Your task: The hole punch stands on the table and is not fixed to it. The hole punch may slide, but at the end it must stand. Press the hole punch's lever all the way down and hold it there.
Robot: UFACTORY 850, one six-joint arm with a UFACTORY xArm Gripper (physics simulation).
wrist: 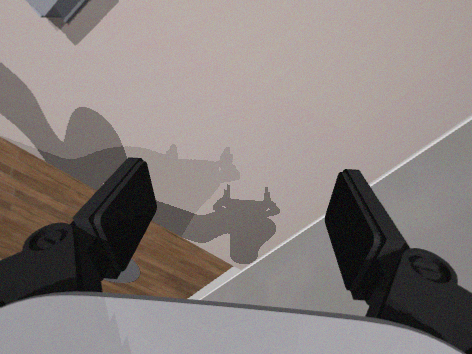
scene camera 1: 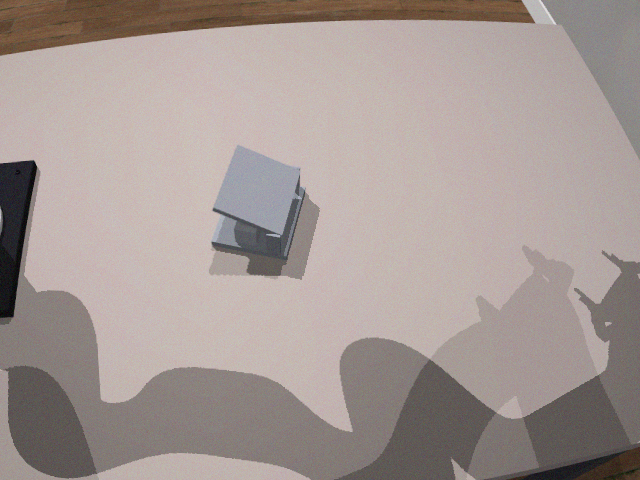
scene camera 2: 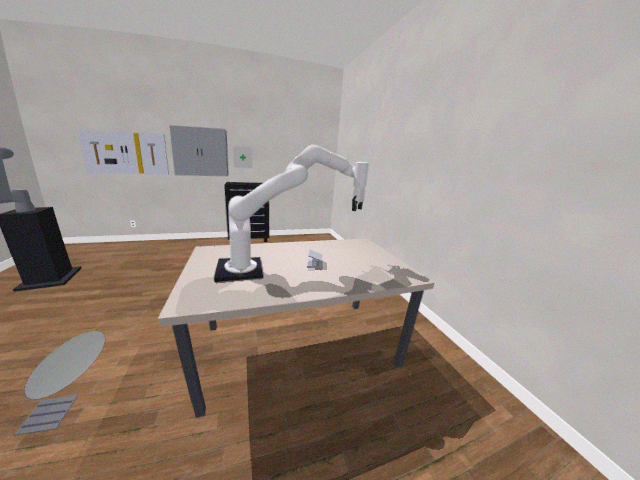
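The grey-blue hole punch (scene camera 1: pixel 258 201) (scene camera 2: pixel 314 260) (wrist: pixel 57 7) stands upright on the table (scene camera 1: pixel 155 103) (scene camera 2: pixel 206 258) (wrist: pixel 300 75). Its flat lever (scene camera 1: pixel 261 187) is raised and tilted, with a gap above the base at its near-left side in scene camera 1. In the wrist view part of the punch shows at the top left edge. My gripper (scene camera 2: pixel 357 204) (wrist: pixel 239 189) is open and empty. It points down, high above the table and well to the right of the punch in scene camera 2, touching nothing. The gripper itself does not show in scene camera 1.
The black base plate (scene camera 1: pixel 18 237) (scene camera 2: pixel 222 271) of the arm stands on the table, left of the punch. A grey wall (scene camera 2: pixel 491 155) (wrist: pixel 400 250) rises beyond the table's right end. Shadows of the arm fall across the front part of the table.
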